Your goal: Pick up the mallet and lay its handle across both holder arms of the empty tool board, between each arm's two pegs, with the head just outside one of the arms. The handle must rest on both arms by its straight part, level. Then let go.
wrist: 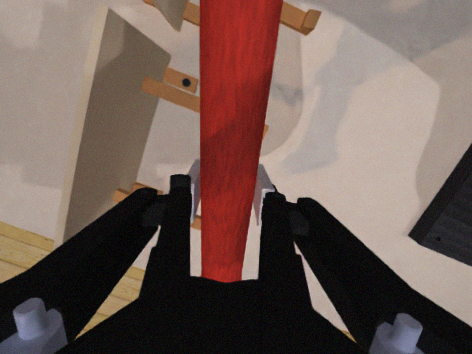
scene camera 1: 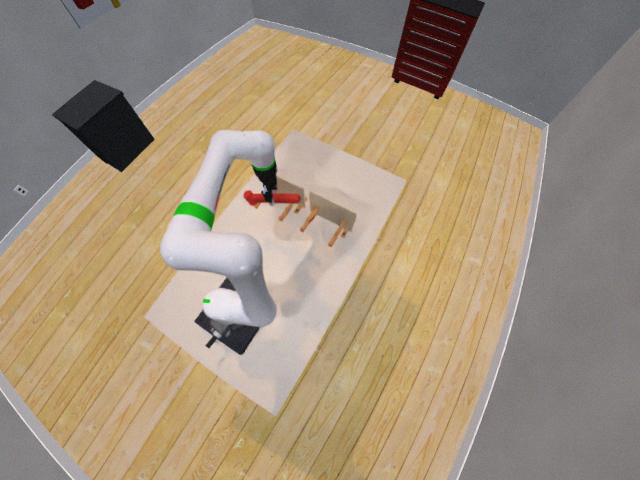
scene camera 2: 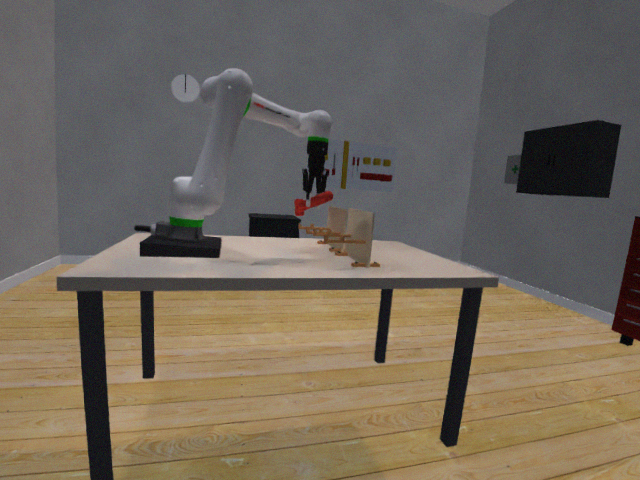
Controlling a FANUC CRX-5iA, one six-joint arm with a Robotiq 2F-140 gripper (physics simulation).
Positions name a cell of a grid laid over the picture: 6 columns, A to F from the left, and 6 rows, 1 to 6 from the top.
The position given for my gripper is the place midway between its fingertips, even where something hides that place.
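Observation:
My gripper (scene camera 2: C3) is visible, and the wrist view shows it too (wrist: C3). Also visible: a tool board (scene camera 2: D3), another tool board (scene camera 2: D3) and a red mallet (wrist: D1).

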